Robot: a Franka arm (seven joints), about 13 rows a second.
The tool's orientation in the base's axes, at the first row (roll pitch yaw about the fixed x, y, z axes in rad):
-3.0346, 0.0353, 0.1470
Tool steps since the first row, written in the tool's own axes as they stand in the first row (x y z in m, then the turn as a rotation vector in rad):
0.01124, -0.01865, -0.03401, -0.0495, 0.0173, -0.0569
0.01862, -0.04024, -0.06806, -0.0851, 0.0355, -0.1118
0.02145, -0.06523, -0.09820, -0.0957, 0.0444, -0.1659
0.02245, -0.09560, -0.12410, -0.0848, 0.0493, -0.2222
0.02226, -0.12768, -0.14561, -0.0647, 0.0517, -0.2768
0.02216, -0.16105, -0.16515, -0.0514, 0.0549, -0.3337
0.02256, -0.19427, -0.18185, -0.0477, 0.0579, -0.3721
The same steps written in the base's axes. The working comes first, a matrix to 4 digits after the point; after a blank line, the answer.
The tool's axes in the first row as the columns of a matrix, in the base's axes (used below as rounded here):
0.9886, 0.1419, -0.0504
0.1464, -0.9841, 0.1005
-0.0353, -0.1067, -0.9937

0.01018, 0.01658, 0.03539, -0.0436, -0.0300, 0.0564
0.01613, 0.03549, 0.07127, -0.0735, -0.0586, 0.1103
0.01690, 0.05746, 0.10378, -0.0799, -0.0744, 0.1635
0.01488, 0.08489, 0.13273, -0.0656, -0.0833, 0.2185
0.01123, 0.11427, 0.15753, -0.0427, -0.0882, 0.2718
0.00738, 0.14514, 0.18051, -0.0262, -0.0951, 0.3276
0.00390, 0.17621, 0.20064, -0.0202, -0.1014, 0.3653

